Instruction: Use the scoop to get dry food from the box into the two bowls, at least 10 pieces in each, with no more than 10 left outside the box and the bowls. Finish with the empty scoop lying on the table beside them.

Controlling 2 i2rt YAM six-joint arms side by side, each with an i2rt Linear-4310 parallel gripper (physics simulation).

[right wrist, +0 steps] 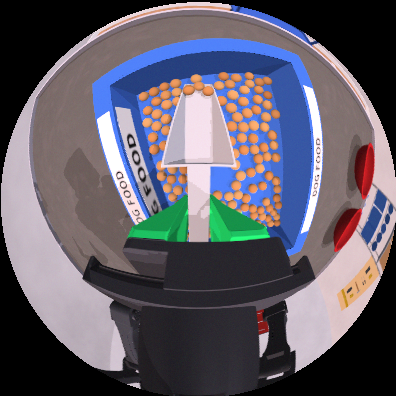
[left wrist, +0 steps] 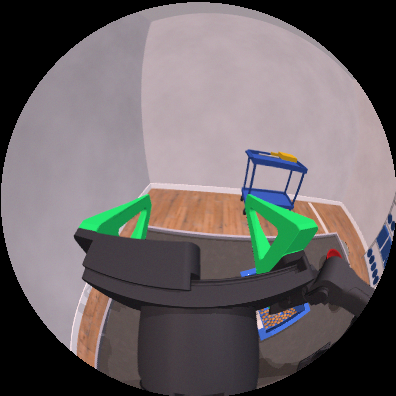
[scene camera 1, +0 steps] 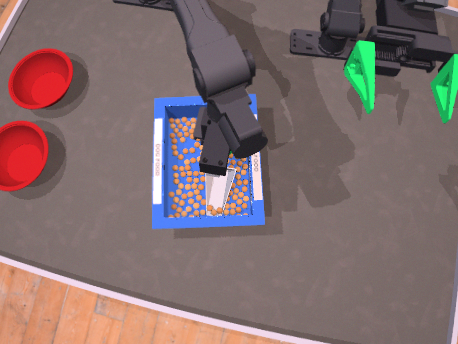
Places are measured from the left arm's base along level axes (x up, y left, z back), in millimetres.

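Pixels of known places: left gripper, fingertip midpoint: [left wrist: 197, 199] [scene camera 1: 409, 116]; right gripper, fingertip midpoint: [right wrist: 198, 199]; left arm's base, link origin: [scene camera 1: 330, 46].
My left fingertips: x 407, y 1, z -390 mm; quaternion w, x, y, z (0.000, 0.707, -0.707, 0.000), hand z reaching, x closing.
Note:
Ahead of a thing's pixels: the offset from my left fingertips to its top centre. Level surfaces: height alone.
The blue box [scene camera 1: 208, 223] [right wrist: 300, 150] [left wrist: 283, 330] holds many orange food pieces. My right gripper [right wrist: 198, 199] is shut on the handle of the white scoop @[dx -333, dy -231, dz +34 mm] [scene camera 1: 218, 190] [right wrist: 198, 125] and holds it inside the box. The scoop's front edge is near the box's lower wall in scene camera 1, with a few pieces at its mouth. Two red bowls @[dx -354, dy -669, dz +214 mm] [scene camera 1: 41, 79] @[dx -354, dy -677, dz +23 mm] [scene camera 1: 22, 155] stand left of the box; they also show at the right wrist view's right edge. The bowls look empty. My left gripper [scene camera 1: 407, 100] [left wrist: 197, 199] is open and empty, away from the box at the right.
The dark grey table @[dx -407 mm] [scene camera 1: 310, 260] has a pale raised edge. The right arm reaches over the box's upper part in scene camera 1 and hides some of its inside. A blue cart [left wrist: 277, 164] stands on the wooden floor beyond the table.

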